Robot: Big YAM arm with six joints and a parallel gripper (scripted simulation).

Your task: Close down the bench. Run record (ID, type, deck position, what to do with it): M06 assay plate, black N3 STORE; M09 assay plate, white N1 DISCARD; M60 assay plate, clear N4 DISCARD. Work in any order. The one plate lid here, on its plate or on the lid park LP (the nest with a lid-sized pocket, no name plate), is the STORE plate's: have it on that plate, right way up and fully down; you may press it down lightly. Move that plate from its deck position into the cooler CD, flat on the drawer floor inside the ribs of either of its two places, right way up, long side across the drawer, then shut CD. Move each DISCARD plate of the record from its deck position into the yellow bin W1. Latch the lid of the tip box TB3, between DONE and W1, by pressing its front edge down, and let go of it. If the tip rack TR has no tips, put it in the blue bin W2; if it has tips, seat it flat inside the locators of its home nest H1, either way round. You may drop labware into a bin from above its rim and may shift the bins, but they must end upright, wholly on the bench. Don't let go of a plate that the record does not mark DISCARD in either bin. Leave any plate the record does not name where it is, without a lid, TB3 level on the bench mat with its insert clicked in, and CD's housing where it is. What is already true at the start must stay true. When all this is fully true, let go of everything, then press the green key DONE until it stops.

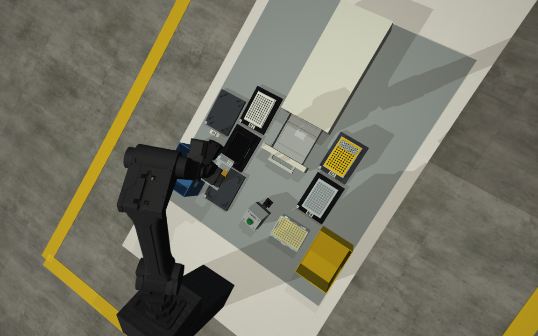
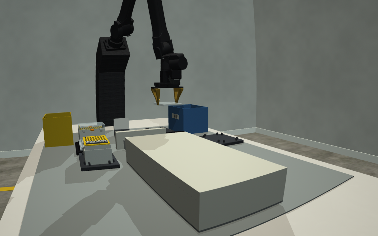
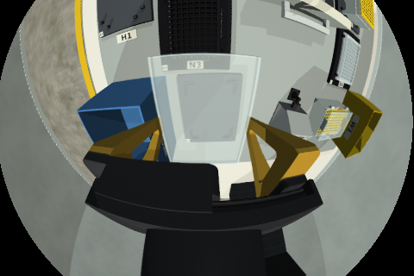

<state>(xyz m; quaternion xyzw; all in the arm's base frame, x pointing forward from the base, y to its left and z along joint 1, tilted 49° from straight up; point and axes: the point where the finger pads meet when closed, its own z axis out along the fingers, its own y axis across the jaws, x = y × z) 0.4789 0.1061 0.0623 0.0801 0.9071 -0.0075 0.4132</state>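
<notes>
My hand is 10 cm short of the black plate, 1 cm to the left of it and 13 cm above it. From my hand the other things lie so: nest N3: 10 cm ahead, 1 cm to the right, 14 cm below; clear plate lid: right at my hand; lid park LP: 7 cm behind, 14 cm below.
</notes>
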